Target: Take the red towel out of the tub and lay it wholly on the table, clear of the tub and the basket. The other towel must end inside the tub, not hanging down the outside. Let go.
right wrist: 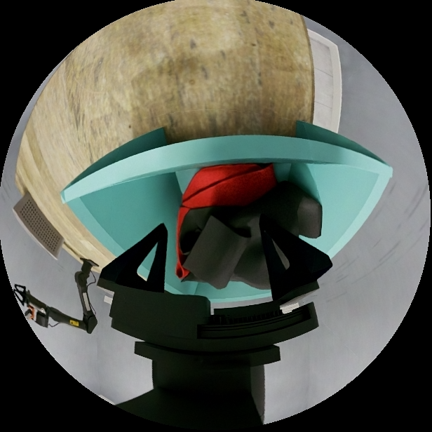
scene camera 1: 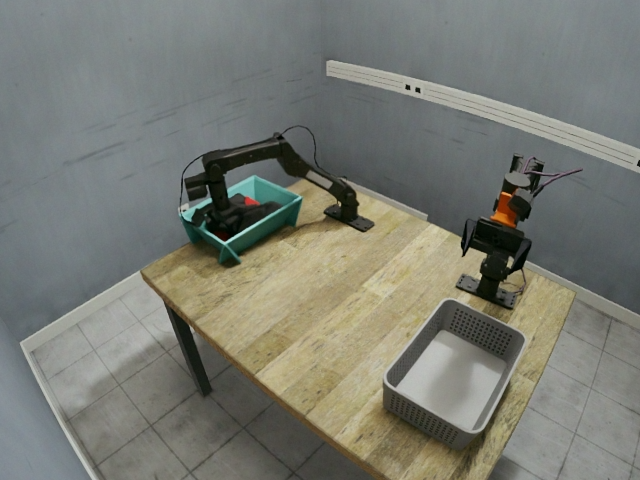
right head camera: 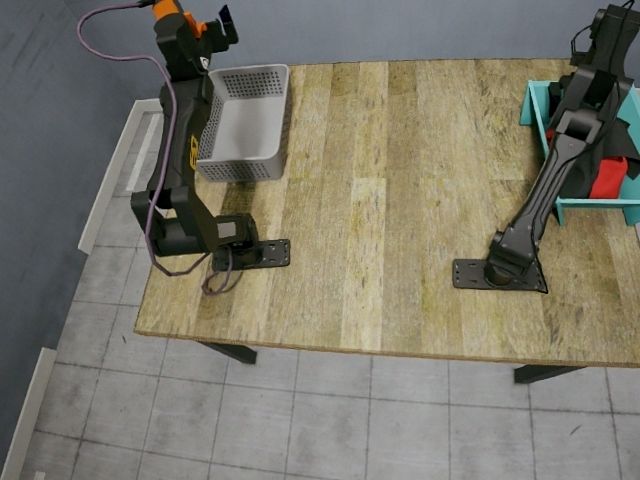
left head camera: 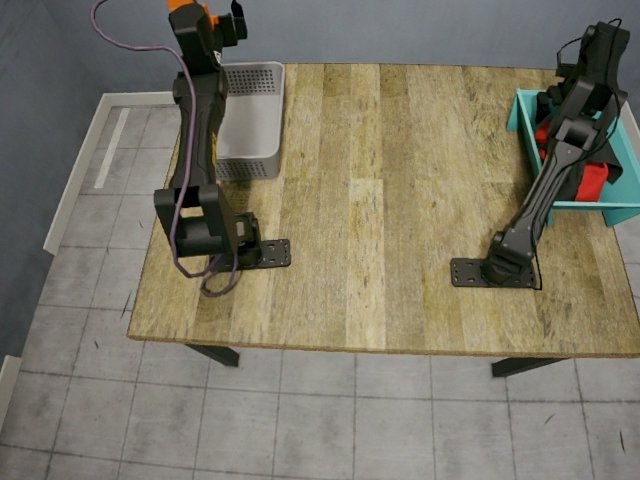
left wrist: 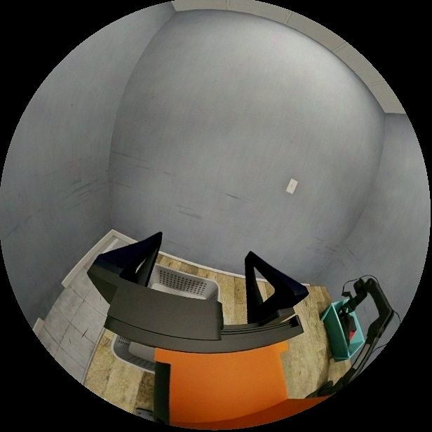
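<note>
The red towel [left head camera: 591, 181] [right head camera: 608, 177] [scene camera 1: 251, 200] [right wrist: 225, 185] lies in the teal tub [left head camera: 594, 205] [right head camera: 599, 203] [right wrist: 225, 149], partly covered by a crumpled dark grey towel [left head camera: 612, 160] [right head camera: 617, 140] [scene camera 1: 262, 211] [right wrist: 217, 250]. In the right wrist view, red shows along one long wall and down one side of the grey cloth. My right gripper [right wrist: 211, 223] is open, low in the tub, its fingers spread over the grey towel; fingertip contact cannot be told. My left gripper [left wrist: 206, 247] [scene camera 1: 492, 258] is open and empty, raised, far from the tub.
A grey perforated basket [left head camera: 248, 169] [right head camera: 242, 170] [scene camera 1: 423, 419] [right wrist: 40, 225] stands empty on the table [left head camera: 330, 232] [scene camera 1: 310, 310], near the left arm. The tub stands near the table's opposite end. Walls rise behind the table.
</note>
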